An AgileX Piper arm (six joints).
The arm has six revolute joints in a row. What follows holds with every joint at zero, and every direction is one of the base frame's.
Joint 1 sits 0.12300 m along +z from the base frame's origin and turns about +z.
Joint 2 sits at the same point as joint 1 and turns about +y.
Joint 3 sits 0.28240 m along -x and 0.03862 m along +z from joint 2 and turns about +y.
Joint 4 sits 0.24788 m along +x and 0.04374 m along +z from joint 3 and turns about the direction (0.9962, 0, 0.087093).
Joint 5 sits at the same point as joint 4 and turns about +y.
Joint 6 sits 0.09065 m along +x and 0.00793 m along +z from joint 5 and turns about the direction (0.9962, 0, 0.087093).
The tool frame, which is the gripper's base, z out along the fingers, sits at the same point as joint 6; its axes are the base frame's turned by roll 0.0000, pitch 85.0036 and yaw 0.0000 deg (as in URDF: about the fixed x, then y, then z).
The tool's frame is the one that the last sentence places.
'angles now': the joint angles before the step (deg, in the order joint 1, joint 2, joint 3, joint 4, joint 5, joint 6). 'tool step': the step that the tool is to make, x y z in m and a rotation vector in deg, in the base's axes. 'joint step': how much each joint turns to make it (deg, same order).
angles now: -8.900 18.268 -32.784 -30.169 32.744 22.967
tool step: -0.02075 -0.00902 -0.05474 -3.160 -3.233 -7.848
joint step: 0.002 -11.276 13.537 -18.951 -0.351 16.551
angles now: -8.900 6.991 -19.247 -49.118 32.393 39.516
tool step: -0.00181 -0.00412 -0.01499 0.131 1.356 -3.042
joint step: -0.001 -1.292 2.972 -4.066 2.054 3.749
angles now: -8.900 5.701 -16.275 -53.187 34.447 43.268
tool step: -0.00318 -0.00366 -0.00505 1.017 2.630 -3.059
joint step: 0.005 0.001 0.192 0.011 4.027 -0.314
